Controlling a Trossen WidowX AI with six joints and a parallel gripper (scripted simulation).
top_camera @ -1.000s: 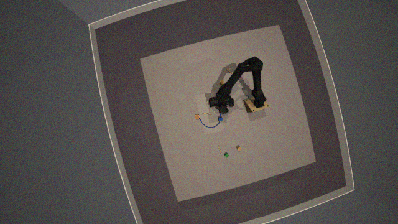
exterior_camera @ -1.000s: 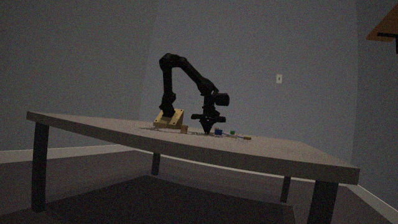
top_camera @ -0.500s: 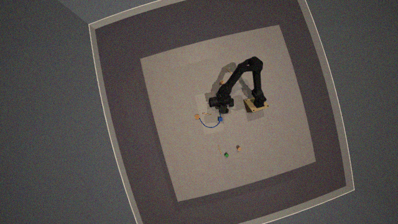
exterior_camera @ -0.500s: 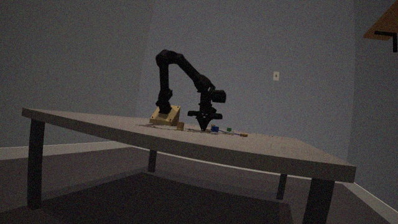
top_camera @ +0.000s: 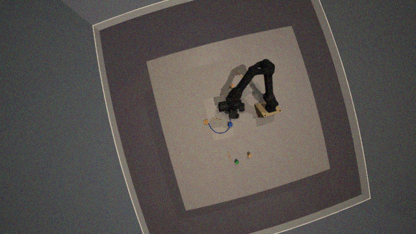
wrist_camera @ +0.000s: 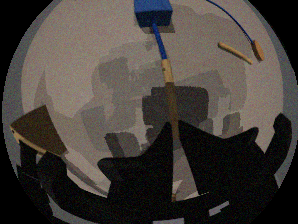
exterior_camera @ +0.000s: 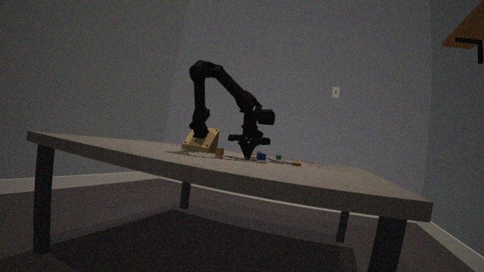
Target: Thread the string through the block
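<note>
Right now the thin wooden stick is 1 cm ahead of my gripper tip, 4 cm to the left of it and 1 cm above it. The rest, counted from my gripper tip: green cube: 5 cm ahead, 42 cm to the left, 1 cm above; then blue block: 3 cm ahead, 12 cm to the left, 2 cm above; then round wooden button: 21 cm ahead, 5 cm to the left, 1 cm above.
</note>
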